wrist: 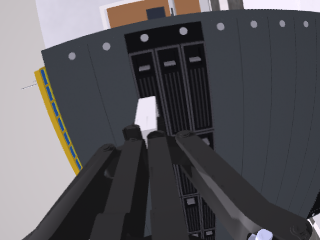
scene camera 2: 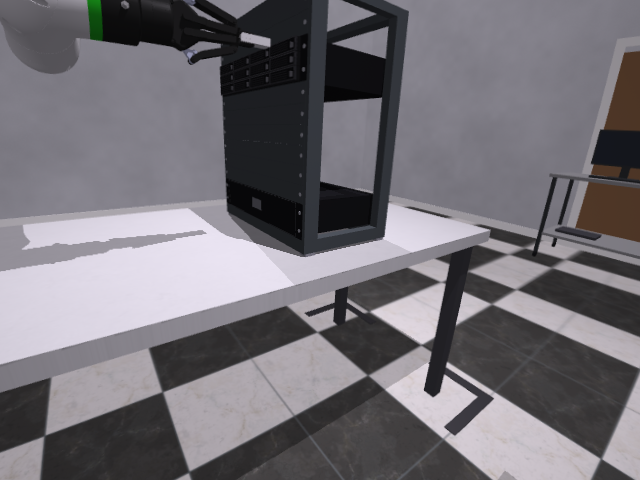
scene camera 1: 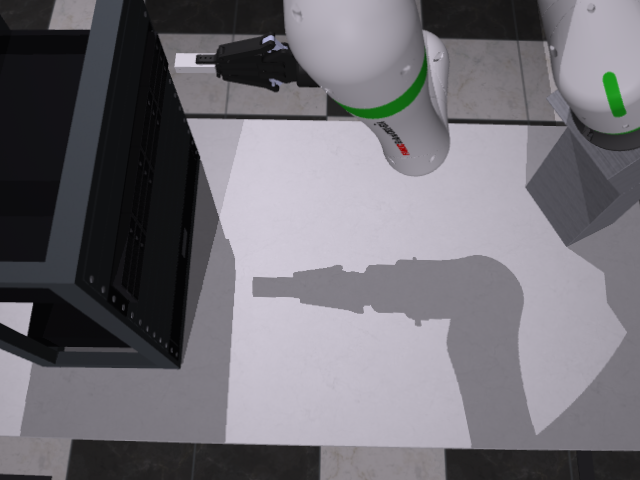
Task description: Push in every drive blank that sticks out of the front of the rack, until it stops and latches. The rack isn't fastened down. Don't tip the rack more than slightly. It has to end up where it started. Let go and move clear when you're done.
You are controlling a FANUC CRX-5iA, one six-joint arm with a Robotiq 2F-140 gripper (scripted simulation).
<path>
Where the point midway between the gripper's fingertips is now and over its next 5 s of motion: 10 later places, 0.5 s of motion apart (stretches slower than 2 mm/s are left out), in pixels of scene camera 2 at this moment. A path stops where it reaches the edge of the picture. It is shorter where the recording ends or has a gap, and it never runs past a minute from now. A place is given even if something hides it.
My gripper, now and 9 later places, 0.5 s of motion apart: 267, 44; 269, 44; 275, 45; 277, 46; 278, 46; 278, 46; 280, 46; 281, 47; 270, 45; 247, 39
</path>
